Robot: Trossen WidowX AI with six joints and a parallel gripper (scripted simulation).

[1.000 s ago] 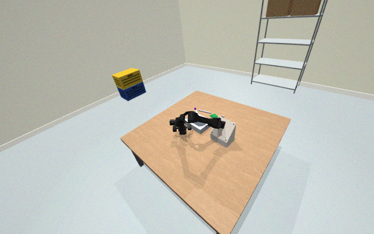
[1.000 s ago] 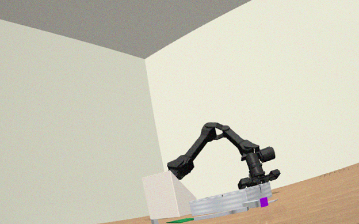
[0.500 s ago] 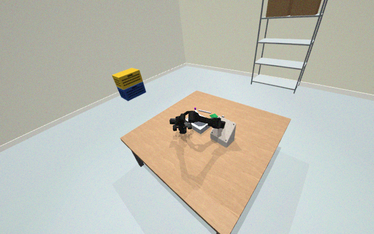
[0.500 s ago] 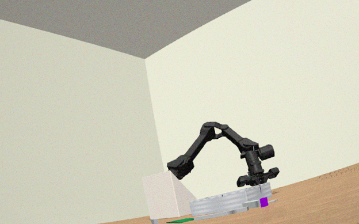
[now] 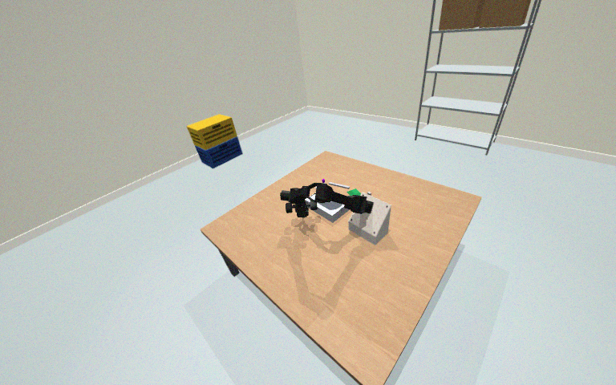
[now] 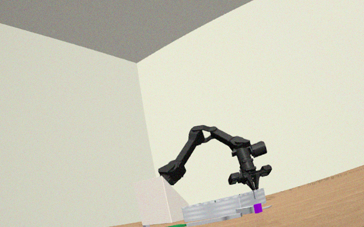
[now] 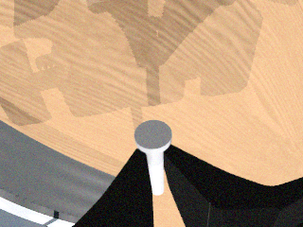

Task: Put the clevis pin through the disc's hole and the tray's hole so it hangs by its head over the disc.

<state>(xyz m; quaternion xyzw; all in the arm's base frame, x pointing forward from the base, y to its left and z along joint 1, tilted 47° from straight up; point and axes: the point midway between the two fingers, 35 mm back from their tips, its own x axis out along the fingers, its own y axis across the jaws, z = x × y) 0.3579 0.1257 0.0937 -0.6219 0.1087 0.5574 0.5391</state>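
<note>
The aluminium disc lies 17 cm to the right of my gripper tip, 9 cm behind it and 1 cm above it. Also, from my gripper tip: steel clevis pin: 1 cm to the right; steel tray: 17 cm to the right, 6 cm behind, 1 cm below; flat grey piece: 31 cm to the right, 14 cm ahead, 5 cm below.
</note>
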